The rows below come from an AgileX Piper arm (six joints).
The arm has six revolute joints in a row. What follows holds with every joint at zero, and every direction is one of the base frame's. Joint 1 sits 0.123 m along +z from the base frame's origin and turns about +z. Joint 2 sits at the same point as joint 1 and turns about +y. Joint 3 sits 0.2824 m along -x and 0.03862 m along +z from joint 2 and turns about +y. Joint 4 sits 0.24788 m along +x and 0.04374 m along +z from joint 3 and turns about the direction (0.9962, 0, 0.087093). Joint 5 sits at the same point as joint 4 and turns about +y. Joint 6 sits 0.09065 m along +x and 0.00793 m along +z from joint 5 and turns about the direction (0.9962, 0, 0.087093). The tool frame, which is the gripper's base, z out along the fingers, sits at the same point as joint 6; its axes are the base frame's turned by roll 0, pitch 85.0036 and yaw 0 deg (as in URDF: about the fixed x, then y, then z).
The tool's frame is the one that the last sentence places.
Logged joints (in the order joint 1, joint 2, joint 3, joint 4, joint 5, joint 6), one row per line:
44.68, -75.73, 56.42, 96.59, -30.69, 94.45
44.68, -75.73, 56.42, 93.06, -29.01, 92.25
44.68, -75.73, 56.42, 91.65, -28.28, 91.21
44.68, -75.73, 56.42, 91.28, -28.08, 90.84
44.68, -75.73, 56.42, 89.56, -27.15, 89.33
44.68, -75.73, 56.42, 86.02, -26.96, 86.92
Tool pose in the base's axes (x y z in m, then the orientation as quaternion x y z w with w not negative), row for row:
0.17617, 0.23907, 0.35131, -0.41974, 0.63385, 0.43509, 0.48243
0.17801, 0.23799, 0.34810, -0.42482, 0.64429, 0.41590, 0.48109
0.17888, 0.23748, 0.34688, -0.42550, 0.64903, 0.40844, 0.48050
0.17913, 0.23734, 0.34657, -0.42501, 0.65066, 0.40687, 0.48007
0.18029, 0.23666, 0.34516, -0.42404, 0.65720, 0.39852, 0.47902
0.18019, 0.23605, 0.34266, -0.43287, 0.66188, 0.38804, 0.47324
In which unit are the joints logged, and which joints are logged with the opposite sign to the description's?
The joints are logged in degrees. Opposite sign: joint 2, joint 3, joint 5, joint 6.
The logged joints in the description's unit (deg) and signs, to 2 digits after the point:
44.68, 75.73, -56.42, 96.59, 30.69, -94.45
44.68, 75.73, -56.42, 93.06, 29.01, -92.25
44.68, 75.73, -56.42, 91.65, 28.28, -91.21
44.68, 75.73, -56.42, 91.28, 28.08, -90.84
44.68, 75.73, -56.42, 89.56, 27.15, -89.33
44.68, 75.73, -56.42, 86.02, 26.96, -86.92

